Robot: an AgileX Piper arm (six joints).
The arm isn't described. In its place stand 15 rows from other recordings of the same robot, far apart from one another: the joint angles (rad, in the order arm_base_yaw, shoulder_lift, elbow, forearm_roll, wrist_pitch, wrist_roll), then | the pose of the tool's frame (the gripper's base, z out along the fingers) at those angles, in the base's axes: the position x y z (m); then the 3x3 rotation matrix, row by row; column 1 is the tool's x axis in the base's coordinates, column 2 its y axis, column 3 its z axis.
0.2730, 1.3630, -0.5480, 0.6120, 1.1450, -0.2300 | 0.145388, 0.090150, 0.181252; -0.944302, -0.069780, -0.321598; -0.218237, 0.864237, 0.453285; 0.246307, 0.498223, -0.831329
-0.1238, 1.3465, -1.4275, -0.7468, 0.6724, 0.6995 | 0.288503, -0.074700, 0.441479; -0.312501, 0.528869, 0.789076; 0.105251, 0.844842, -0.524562; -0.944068, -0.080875, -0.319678
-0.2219, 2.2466, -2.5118, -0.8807, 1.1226, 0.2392 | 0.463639, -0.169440, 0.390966; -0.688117, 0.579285, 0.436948; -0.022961, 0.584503, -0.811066; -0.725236, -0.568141, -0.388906
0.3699, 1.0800, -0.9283, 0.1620, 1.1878, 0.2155 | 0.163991, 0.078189, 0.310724; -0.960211, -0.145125, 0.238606; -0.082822, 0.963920, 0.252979; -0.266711, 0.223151, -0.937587
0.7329, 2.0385, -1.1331, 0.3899, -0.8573, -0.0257 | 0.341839, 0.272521, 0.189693; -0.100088, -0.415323, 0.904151; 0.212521, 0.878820, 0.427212; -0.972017, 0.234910, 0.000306
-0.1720, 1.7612, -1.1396, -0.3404, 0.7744, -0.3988 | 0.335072, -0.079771, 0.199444; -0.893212, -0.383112, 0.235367; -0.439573, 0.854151, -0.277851; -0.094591, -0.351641, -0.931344
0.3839, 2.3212, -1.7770, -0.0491, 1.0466, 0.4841 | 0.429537, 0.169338, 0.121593; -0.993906, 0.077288, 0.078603; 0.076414, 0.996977, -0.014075; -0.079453, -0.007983, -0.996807
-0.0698, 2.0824, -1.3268, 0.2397, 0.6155, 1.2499 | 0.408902, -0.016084, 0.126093; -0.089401, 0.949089, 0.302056; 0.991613, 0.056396, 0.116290; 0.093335, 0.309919, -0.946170
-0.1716, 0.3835, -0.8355, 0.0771, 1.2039, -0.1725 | 0.028650, 0.001675, 0.356176; -0.617158, 0.025734, 0.786418; -0.039105, 0.997227, -0.063321; -0.785867, -0.069832, -0.614441
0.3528, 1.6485, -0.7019, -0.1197, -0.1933, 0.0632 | 0.292287, 0.109846, 0.169663; -0.560340, -0.393329, 0.728911; -0.264131, 0.918958, 0.292834; -0.785019, -0.028442, -0.618819
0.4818, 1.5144, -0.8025, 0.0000, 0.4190, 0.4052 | 0.252258, 0.131906, 0.199662; -0.886528, -0.123940, 0.445765; -0.018724, 0.972275, 0.233091; -0.462296, 0.198295, -0.864269
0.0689, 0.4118, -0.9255, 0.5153, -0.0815, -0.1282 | 0.022422, -0.002112, 0.487923; 0.561258, -0.268311, 0.782943; 0.415508, 0.909484, 0.013816; -0.715781, 0.317564, 0.621941
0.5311, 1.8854, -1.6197, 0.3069, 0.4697, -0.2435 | 0.379694, 0.237462, 0.303659; -0.526194, -0.580559, 0.621346; -0.272429, 0.807260, 0.523559; -0.805544, 0.106221, -0.582937
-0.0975, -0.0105, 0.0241, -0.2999, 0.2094, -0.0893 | 0.054954, -0.010990, 0.187536; -0.175622, 0.099356, 0.979431; -0.357623, 0.920488, -0.157502; -0.917204, -0.377928, -0.126126
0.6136, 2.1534, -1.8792, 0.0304, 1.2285, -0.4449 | 0.368187, 0.262498, 0.222686; -0.488683, -0.865494, 0.110040; -0.859060, 0.499355, 0.112520; -0.152335, -0.039544, -0.987538
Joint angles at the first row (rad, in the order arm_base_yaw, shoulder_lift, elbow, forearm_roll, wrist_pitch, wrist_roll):
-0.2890 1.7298 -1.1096 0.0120 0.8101 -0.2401
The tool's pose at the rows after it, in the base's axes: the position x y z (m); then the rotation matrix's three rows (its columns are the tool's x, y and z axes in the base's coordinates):
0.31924, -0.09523, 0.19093; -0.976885, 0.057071, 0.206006; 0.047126, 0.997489, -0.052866; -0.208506, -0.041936, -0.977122
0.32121, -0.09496, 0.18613; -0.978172, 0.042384, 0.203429; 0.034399, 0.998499, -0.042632; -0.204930, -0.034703, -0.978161
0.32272, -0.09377, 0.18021; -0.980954, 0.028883, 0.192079; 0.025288, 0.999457, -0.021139; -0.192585, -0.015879, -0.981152
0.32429, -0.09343, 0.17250; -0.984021, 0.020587, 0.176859; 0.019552, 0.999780, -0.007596; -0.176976, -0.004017, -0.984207
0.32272, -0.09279, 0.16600; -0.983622, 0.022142, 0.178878; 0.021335, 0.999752, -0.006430; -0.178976, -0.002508, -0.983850
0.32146, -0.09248, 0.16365; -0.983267, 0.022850, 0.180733; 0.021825, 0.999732, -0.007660; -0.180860, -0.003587, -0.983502
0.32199, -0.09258, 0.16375; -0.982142, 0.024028, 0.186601; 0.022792, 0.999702, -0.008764; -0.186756, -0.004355, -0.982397
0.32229, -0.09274, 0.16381; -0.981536, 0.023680, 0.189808; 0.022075, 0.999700, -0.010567; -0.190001, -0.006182, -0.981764
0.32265, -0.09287, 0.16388; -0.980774, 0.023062, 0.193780; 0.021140, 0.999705, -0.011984; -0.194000, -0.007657, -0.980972
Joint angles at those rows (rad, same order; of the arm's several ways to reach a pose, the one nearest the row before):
-0.2923 1.7536 -1.1096 0.0122 0.8000 -0.2471
-0.2923 1.7685 -1.1096 0.0250 0.7907 -0.2692
-0.2923 1.7863 -1.1096 0.0494 0.7906 -0.2963
-0.2923 1.8088 -1.1086 0.0618 0.7862 -0.3120
-0.2923 1.8151 -1.0878 0.0661 0.7575 -0.3144
-0.2923 1.8151 -1.0766 0.0661 0.7442 -0.3145
-0.2923 1.8151 -1.0766 0.0675 0.7382 -0.3145
-0.2923 1.8151 -1.0766 0.0665 0.7345 -0.3144
-0.2923 1.8151 -1.0766 0.0666 0.7302 -0.3153

